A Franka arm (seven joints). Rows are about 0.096 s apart.
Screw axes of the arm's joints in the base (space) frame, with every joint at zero. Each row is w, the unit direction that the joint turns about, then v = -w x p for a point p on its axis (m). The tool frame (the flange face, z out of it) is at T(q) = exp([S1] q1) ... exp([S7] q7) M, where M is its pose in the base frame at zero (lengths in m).
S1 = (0, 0, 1, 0, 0, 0)
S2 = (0, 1, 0, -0.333, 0, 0)
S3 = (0, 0, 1, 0, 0, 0)
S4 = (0, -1, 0, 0.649, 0, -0.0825)
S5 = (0, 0, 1, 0, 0, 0)
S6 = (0, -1, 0, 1.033, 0, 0)
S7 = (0, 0, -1, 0, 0.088, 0)
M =
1 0 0 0.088
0 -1 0 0
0 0 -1 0.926
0 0 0 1
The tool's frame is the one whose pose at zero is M.
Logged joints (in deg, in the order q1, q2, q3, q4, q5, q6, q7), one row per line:
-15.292 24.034 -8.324 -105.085 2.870 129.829 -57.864
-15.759 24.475 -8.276 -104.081 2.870 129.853 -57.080
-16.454 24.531 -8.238 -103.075 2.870 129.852 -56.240
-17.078 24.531 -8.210 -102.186 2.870 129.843 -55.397
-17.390 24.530 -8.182 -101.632 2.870 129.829 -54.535
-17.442 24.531 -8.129 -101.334 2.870 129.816 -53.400
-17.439 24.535 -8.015 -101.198 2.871 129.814 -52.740
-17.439 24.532 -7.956 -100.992 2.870 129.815 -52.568
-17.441 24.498 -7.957 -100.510 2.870 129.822 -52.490
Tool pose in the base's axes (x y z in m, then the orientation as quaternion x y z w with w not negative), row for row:
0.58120 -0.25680 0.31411 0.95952 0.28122 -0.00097 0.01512
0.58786 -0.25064 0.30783 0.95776 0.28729 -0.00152 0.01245
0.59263 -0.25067 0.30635 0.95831 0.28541 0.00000 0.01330
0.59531 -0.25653 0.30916 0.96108 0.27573 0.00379 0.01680
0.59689 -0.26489 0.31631 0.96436 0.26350 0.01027 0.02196
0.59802 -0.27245 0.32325 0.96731 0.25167 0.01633 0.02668
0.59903 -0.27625 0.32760 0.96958 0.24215 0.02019 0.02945
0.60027 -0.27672 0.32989 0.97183 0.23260 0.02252 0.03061
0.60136 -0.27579 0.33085 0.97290 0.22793 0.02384 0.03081
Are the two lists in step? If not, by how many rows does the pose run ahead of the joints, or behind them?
The pose runs 2 rows behind the joints: the pose in row i belongs to the joints in row i - 2.
